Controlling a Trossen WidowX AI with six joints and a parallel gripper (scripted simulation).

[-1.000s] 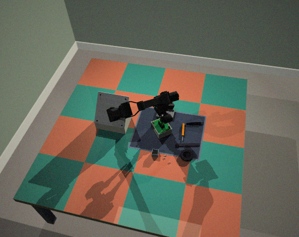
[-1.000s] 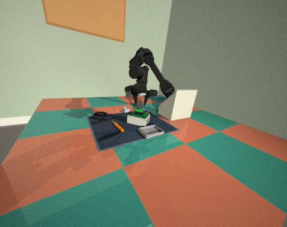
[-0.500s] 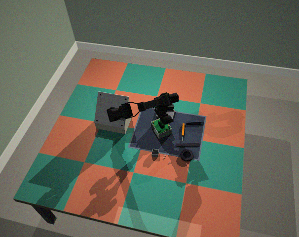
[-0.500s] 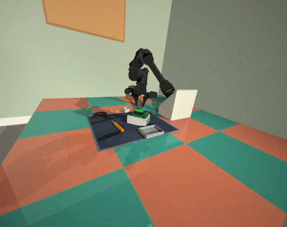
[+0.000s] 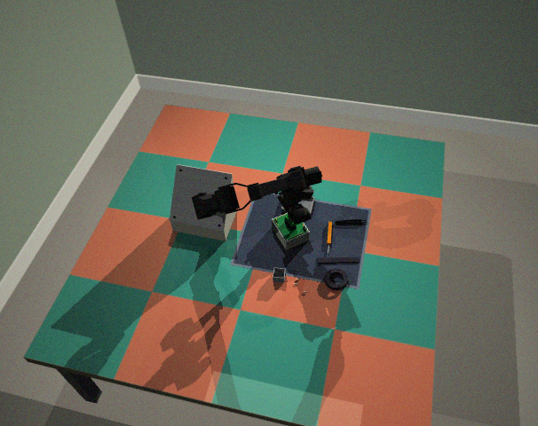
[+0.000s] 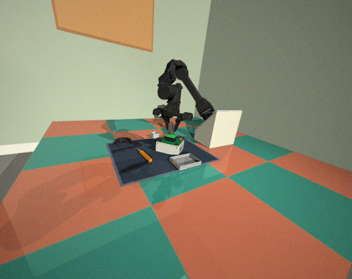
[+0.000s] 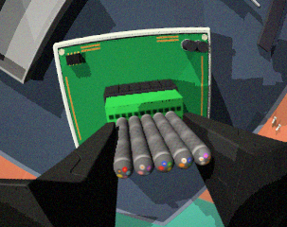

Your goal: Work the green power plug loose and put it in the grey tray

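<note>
My gripper tip is 20 mm above the green power plug. Also, from my gripper tip: black bar 200 mm ahead, 70 mm to the right, 100 mm below; dark mat 50 mm ahead, 100 mm below.
</note>
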